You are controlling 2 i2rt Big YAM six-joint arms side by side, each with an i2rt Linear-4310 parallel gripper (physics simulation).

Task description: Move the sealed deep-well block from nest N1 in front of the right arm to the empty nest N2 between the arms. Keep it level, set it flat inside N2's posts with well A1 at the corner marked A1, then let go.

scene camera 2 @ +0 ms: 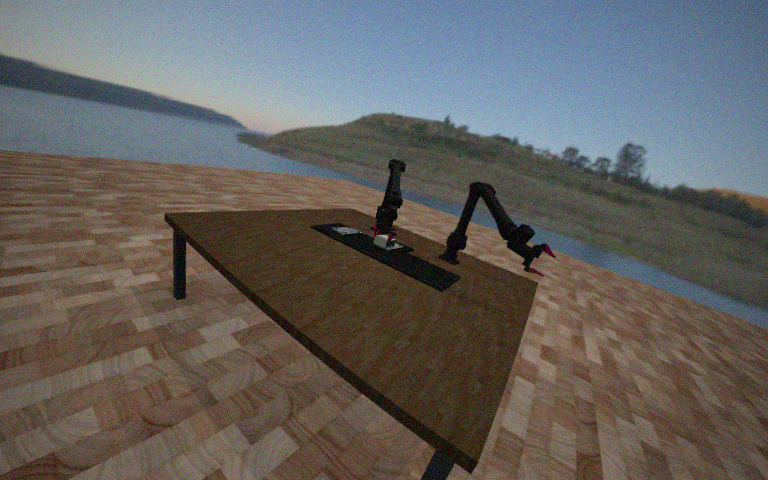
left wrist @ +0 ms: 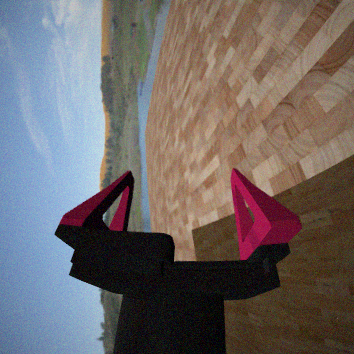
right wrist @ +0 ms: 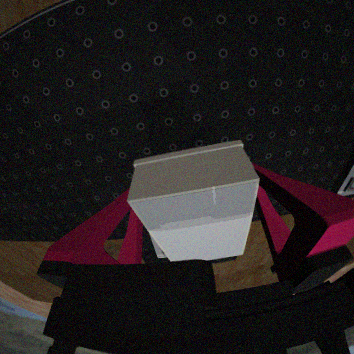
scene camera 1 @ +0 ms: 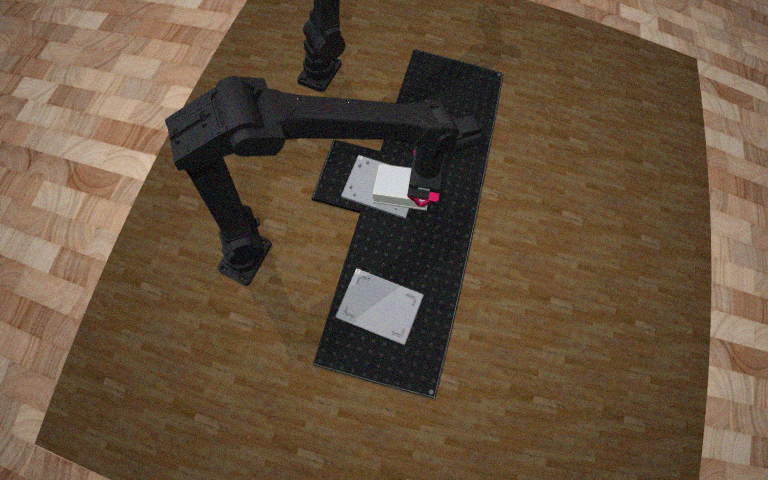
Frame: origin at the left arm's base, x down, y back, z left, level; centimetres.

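Seen in the pictures: left gripper, fingertip midpoint: (scene camera 2: 549,266) (left wrist: 180,173); right gripper, fingertip midpoint: (scene camera 2: 381,241) (right wrist: 191,179) (scene camera 1: 422,190); left arm's base at its link origin: (scene camera 2: 448,260) (scene camera 1: 319,73); right arm's base at its link origin: (scene camera 2: 379,231) (scene camera 1: 245,257).
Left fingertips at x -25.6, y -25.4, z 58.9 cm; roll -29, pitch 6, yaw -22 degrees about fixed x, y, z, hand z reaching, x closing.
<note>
Offsets run from my left fingertips to a thing's top centre. Level surfaces: height alone.
The white deep-well block {dx +17.3, dy -10.6, dz -85.5 cm} (scene camera 1: 390,183) (scene camera 2: 382,242) (right wrist: 192,215) is between the fingers of my right gripper (scene camera 1: 420,176) (right wrist: 191,179), which is shut on it. It looks about level, over the right-hand part of nest N2 {dx +22.1, dy -5.5, dz -85.7 cm} (scene camera 1: 359,177) (scene camera 2: 399,247) in scene camera 1, and turned slightly against the plate. The gap below it is hard to judge. N2's left-hand posts show; the others are hidden. Well A1 cannot be made out. Nest N1 {dx +22.5, dy -17.0, dz -113.0 cm} (scene camera 1: 385,316) (scene camera 2: 346,230) is empty. My left gripper (scene camera 2: 547,264) (left wrist: 180,173) is open and empty, out past the table's edge.
The black perforated board {dx +24.3 cm} (scene camera 1: 407,243) (scene camera 2: 421,271) carries both nests on the wooden table {dx +25.6 cm} (scene camera 1: 566,254) (scene camera 2: 368,316). The right arm reaches across above the board in scene camera 1. The left arm's base stands behind the board. A corner of N1 shows at the right wrist view's right edge.
</note>
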